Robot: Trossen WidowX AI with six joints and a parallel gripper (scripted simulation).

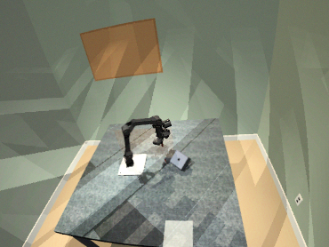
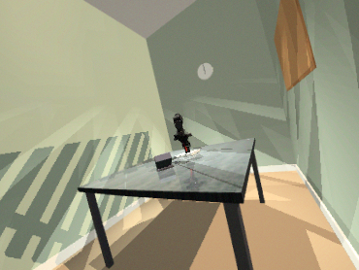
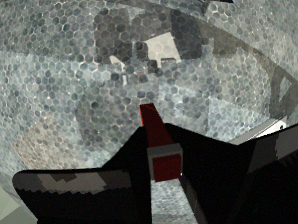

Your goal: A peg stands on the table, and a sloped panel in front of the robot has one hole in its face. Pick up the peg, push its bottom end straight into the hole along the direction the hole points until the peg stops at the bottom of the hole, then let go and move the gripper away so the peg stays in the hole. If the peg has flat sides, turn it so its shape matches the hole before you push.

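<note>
My gripper tip is 170 mm to the left of the panel, 130 mm short of it and 60 mm above it. Round my gripper tip: red peg (20 mm above).
</note>
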